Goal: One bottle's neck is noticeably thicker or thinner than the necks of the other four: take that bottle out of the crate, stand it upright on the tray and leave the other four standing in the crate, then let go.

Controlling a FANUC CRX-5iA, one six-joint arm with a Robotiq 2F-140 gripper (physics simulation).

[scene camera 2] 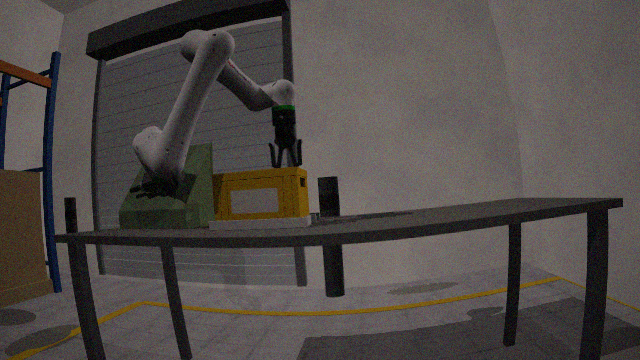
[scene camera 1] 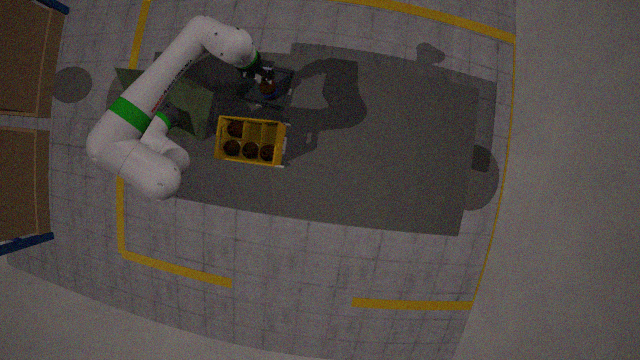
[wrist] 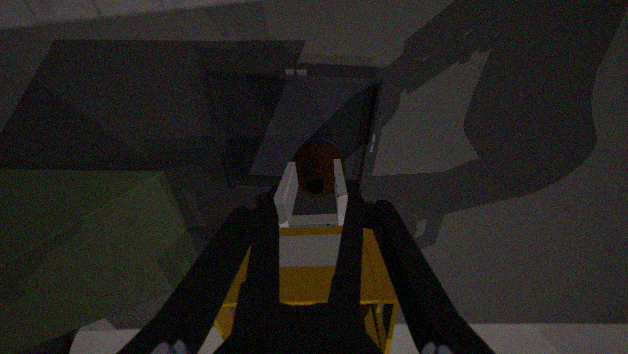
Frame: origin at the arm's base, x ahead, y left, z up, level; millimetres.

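Where they show: gripper, fingertip midpoint: (scene camera 1: 265,80) (wrist: 315,172); arm's base, origin of the base link: (scene camera 2: 169,182) (scene camera 1: 167,112) (wrist: 21,314).
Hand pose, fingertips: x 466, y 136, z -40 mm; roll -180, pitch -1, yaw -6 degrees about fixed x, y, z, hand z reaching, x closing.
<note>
Things, the pixels of their top centre, and the offset from my fingertips. "*": a spot on its surface instead. Level surfaces: height alone.
- brown bottle, middle of its top: (wrist: 317,199) (scene camera 1: 263,82) 16 mm right, 0 mm ahead, 29 mm up
- dark tray, surface spot: (wrist: 325,95) * 67 mm left, 26 mm ahead, 132 mm down
- yellow crate, middle of its top: (wrist: 304,336) (scene camera 2: 260,172) (scene camera 1: 245,139) 265 mm right, 65 mm back, 38 mm up
- left bottle, middle of its top: (scene camera 1: 225,147) 298 mm right, 157 mm back, 26 mm up
- middle bottle, middle of its top: (scene camera 1: 245,150) 307 mm right, 65 mm back, 26 mm up
- right bottle, middle of its top: (scene camera 1: 264,152) 318 mm right, 18 mm ahead, 26 mm up
- table, its level: 137 mm down
A brown bottle (scene camera 1: 267,89) (wrist: 319,157) with a blue edge stands upright on the dark tray (wrist: 325,95) behind the crate. My gripper (scene camera 2: 287,166) (wrist: 315,172) points down over it, fingers parted on either side of the bottle's neck, with a gap and not gripping. The yellow crate (scene camera 1: 252,162) (scene camera 2: 254,175) (wrist: 306,285) holds a bottle (scene camera 1: 235,129) in its back left cell and three in the front row: left bottle (scene camera 1: 231,148), middle bottle (scene camera 1: 250,150) and right bottle (scene camera 1: 268,152). The crate hides the standing bottle in scene camera 2, so its base does not show there.
A green sloped block (scene camera 1: 200,107) (scene camera 2: 200,165) (wrist: 90,235) stands left of the tray and crate, by the arm's base. A dark post (scene camera 2: 328,196) rises behind the table (scene camera 2: 450,220) right of the crate. Cardboard boxes (scene camera 1: 22,185) stand on a rack at the far left.
</note>
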